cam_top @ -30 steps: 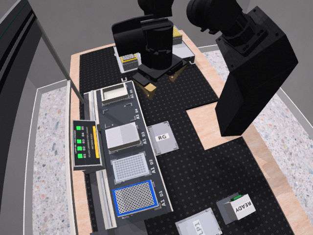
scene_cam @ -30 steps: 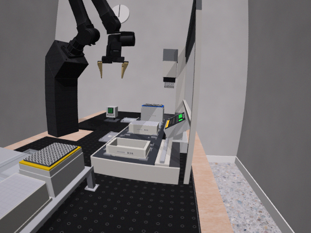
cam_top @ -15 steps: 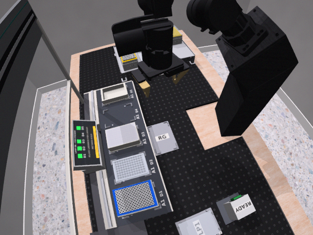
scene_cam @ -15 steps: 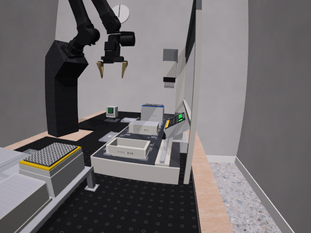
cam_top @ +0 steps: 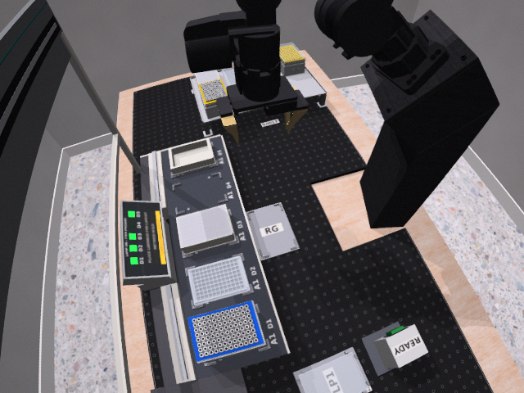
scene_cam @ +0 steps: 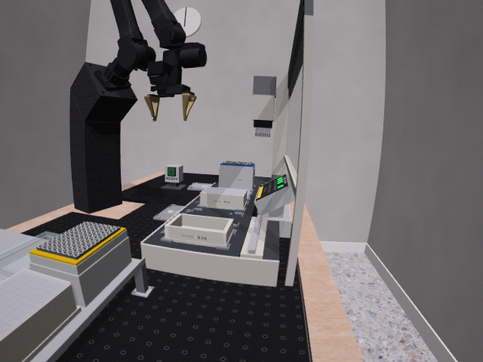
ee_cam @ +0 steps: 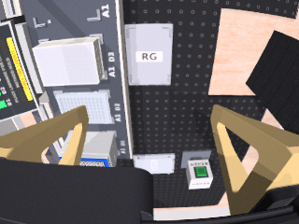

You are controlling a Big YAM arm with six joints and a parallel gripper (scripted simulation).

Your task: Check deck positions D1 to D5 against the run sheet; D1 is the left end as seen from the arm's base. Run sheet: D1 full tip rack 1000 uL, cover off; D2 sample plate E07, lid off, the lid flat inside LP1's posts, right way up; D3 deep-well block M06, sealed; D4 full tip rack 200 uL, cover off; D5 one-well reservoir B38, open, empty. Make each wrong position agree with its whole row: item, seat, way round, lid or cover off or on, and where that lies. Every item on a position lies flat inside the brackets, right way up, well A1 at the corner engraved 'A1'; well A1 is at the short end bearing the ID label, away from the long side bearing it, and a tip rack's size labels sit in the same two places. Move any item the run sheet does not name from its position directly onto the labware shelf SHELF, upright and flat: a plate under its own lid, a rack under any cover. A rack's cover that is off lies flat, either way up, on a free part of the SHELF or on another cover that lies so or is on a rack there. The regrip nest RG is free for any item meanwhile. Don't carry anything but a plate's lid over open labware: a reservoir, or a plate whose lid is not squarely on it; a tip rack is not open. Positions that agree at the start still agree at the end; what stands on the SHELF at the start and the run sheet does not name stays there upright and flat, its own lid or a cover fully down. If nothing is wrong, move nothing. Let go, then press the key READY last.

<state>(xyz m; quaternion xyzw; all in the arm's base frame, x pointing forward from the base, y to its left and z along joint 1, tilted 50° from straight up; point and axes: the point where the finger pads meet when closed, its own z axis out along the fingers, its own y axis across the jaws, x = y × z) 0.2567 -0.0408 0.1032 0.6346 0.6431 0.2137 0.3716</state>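
Right now my hand is 10 mm past the yellow-rimmed tip rack, 420 mm to the left of it and 200 mm above it. From my hand the other things lie so: one-well reservoir: 140 mm ahead, 230 mm to the right, 240 mm below; then regrip nest: 10 mm ahead, 50 mm to the left, 300 mm below; then clear well plate: 180 mm ahead, 140 mm to the left, 240 mm below.
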